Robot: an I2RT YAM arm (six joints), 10 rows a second.
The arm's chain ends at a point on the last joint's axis. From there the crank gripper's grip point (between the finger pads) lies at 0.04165 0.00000 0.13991 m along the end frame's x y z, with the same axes.
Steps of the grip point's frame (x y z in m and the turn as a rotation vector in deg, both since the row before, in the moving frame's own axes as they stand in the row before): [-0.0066, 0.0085, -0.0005, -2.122, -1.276, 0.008]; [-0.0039, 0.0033, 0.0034, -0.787, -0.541, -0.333]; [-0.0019, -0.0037, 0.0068, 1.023, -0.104, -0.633]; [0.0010, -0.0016, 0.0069, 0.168, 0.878, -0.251]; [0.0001, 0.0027, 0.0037, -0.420, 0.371, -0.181]
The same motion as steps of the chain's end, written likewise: [-0.0035, 0.0033, -0.0013, -2.122, -1.276, 0.008]; [-0.0026, 0.0016, 0.0030, -0.787, -0.541, -0.333]; [-0.0016, -0.0007, 0.0068, 1.023, -0.104, -0.633]; [-0.0011, -0.0010, 0.0076, 0.168, 0.878, -0.251]; [-0.0008, 0.0018, 0.0040, -0.420, 0.371, -0.181]
